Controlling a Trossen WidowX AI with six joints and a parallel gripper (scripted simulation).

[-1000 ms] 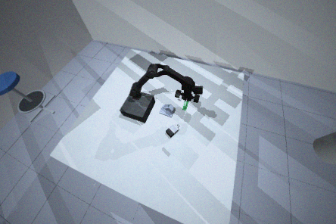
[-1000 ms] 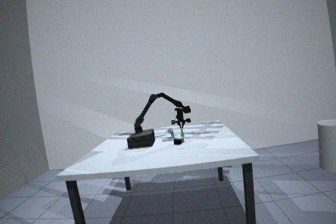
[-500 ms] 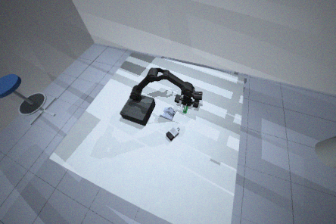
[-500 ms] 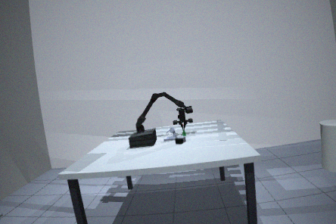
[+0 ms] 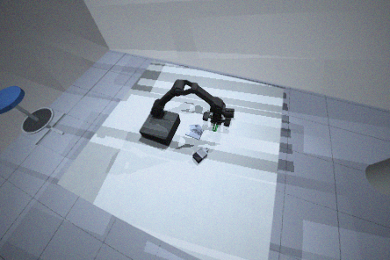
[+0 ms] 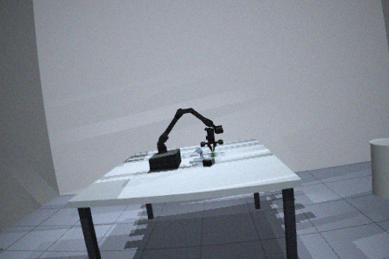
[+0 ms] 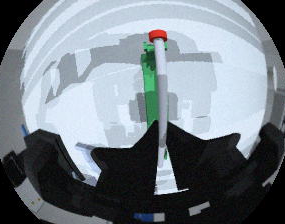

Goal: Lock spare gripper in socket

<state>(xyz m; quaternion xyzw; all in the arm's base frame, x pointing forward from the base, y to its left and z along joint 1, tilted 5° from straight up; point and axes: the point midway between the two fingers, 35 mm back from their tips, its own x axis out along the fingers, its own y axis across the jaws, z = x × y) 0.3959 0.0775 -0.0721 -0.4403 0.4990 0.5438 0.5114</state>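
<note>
Right now the green bracket is 20 mm to the left of my gripper tip. From my gripper tip the other things lie so: mount (120 mm behind, 100 mm to the right, 30 mm above); spare gripper (240 mm to the right, 40 mm behind, 10 mm below).
</note>
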